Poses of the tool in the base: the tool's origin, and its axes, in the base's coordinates. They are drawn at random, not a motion.
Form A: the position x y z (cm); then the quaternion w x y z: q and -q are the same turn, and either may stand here.
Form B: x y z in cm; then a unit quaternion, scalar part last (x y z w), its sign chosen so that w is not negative. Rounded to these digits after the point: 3 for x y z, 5 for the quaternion.
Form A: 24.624 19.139 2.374 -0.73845 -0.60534 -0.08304 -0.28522
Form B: 24.624 19.139 2.374 0.60534 0.08304 0.28522 0.73845
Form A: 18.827 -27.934 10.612 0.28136 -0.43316 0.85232 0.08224
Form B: 18.827 -27.934 10.612 -0.43316 0.85232 0.08224 0.28136
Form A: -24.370 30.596 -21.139 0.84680 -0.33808 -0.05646 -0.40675
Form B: -24.370 30.596 -21.139 -0.33808 -0.05646 -0.40675 0.84680
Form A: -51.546 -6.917 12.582 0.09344 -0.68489 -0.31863 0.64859
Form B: -51.546 -6.917 12.582 -0.68489 -0.31863 0.64859 0.09344
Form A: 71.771 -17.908 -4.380 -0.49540 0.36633 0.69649 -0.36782
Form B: 71.771 -17.908 -4.380 -0.36633 -0.69649 0.36782 0.49540
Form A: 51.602 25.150 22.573 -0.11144 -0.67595 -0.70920 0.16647
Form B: 51.602 25.150 22.573 0.67595 0.70920 -0.16647 0.11144
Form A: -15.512 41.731 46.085 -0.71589 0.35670 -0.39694 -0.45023
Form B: -15.512 41.731 46.085 -0.35670 0.39694 0.45023 0.71589
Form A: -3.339 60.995 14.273 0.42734 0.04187 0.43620 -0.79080
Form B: -3.339 60.995 14.273 0.04187 0.43620 -0.79080 0.42734
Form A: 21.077 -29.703 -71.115 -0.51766 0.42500 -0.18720 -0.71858
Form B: 21.077 -29.703 -71.115 -0.42500 0.18720 0.71858 0.51766
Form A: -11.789 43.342 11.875 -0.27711 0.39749 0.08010 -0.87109
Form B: -11.789 43.342 11.875 -0.39749 -0.08010 0.87109 0.27711
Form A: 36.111 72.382 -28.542 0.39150 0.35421 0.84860 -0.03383
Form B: 36.111 72.382 -28.542 0.35421 0.84860 -0.03383 0.39150
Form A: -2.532 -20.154 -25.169 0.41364 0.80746 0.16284 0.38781
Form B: -2.532 -20.154 -25.169 0.80746 0.16284 0.38781 0.41364
